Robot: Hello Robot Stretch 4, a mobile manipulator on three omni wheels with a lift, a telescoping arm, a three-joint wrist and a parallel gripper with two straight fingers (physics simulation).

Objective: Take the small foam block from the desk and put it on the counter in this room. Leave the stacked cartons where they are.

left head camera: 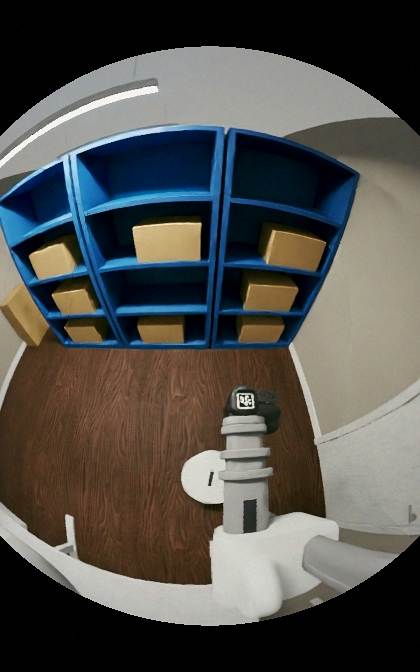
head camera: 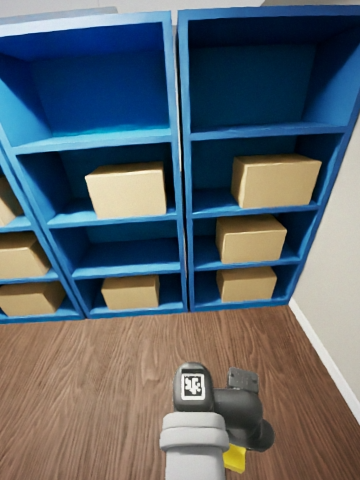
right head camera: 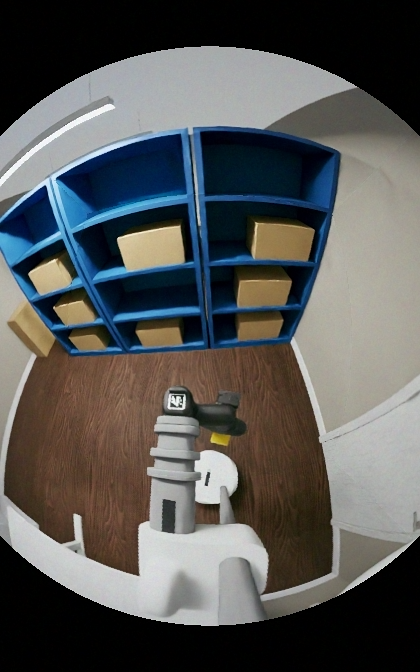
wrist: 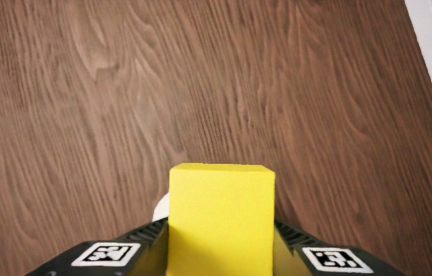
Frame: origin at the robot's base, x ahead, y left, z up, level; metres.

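Seen in the pictures: gripper, fingertip midpoint: point(wrist: 220, 235); robot's base, link origin: point(left head camera: 209, 475) point(right head camera: 209, 475).
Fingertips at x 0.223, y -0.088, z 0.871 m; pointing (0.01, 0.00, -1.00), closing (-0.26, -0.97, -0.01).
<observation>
Pixels of each thing's top centre, then the offset from my fingertips to it. "pt": a spot on its surface instead.
- small yellow foam block, top centre: point(wrist: 219, 250) point(head camera: 232, 438) point(right head camera: 222, 430) dz +0.017, dx -0.002, dy +0.001 m
- white door, surface spot: point(right head camera: 375, 475) point(left head camera: 370, 474) pt dz -0.292, dx -0.405, dy -0.904 m
The small yellow foam block point(head camera: 234, 458) point(right head camera: 220, 439) point(wrist: 221, 220) is upright between the two fingers of my gripper point(wrist: 220, 235), which touch its sides in the wrist view. It is held above the brown wood floor. In the head view the arm's end hides the fingers. Light brown cartons point(head camera: 127, 190) point(left head camera: 167, 240) point(right head camera: 152, 245) stand in blue shelf units. A white desk point(left head camera: 150, 595) point(right head camera: 112, 582) shows partly along the bottom left of both side head views. I cannot make out a counter.
Blue shelf units point(head camera: 270, 131) point(left head camera: 280, 208) point(right head camera: 265, 201) stand against the far wall. Another carton point(left head camera: 25, 315) point(right head camera: 32, 327) is tilted at their left. A wall runs along the right, with a white door point(left head camera: 370, 475) point(right head camera: 375, 475) nearer me. My round white base point(left head camera: 202, 477) point(right head camera: 217, 470) is below the arm.
</observation>
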